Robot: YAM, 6 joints.
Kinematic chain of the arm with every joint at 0, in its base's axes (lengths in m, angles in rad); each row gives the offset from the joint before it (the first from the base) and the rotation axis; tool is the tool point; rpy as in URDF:
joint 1: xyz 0 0 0.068 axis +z
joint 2: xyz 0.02 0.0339 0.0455 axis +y
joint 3: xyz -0.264 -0.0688 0 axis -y
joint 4: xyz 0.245 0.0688 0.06 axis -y
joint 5: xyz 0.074 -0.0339 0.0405 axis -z
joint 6: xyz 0.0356 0 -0.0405 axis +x
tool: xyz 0 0 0 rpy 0 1.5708 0
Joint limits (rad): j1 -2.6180..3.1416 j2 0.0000..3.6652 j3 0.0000..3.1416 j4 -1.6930..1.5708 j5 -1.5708..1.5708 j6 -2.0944..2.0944
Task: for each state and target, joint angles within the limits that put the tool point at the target. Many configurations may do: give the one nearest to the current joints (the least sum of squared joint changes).
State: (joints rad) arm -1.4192 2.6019 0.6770 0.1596 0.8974 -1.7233
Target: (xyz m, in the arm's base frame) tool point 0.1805 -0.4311 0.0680
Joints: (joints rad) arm -1.1177 2.3515 1.3550 0.3371 0.8365 -1.7233
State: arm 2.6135 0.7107 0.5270 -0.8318 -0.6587 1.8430
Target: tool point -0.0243 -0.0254 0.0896
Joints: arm 2.9881 0.7944 0.0409 -1.1905 -0.9433 1.8430
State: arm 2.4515 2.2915 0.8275 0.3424 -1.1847 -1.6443
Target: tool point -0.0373 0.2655 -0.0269
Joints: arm 1.5892 2.3173 0.6865 0.3068 -1.1446 -1.6443
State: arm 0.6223 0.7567 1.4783 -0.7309 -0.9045 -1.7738
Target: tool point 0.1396 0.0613 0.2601
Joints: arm 0.2450 0.8779 0.7550 -0.9352 -0.8027 -1.7738
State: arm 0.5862 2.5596 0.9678 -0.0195 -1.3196 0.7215
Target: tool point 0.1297 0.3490 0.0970
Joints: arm 1.1209 2.0855 1.0681 -0.0209 -1.3854 0.7215
